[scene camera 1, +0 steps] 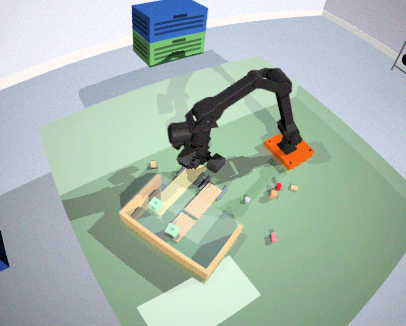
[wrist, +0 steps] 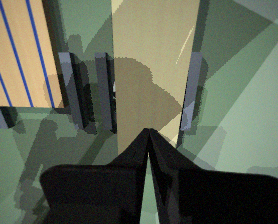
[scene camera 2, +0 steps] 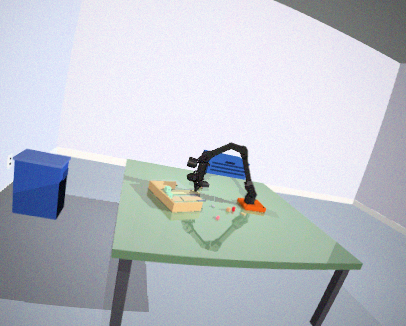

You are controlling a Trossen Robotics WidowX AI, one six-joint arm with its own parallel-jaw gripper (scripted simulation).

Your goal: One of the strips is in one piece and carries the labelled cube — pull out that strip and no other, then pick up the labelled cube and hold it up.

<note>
The pictures show: my gripper and a wooden tray.
My gripper is seen too in the wrist view.
</note>
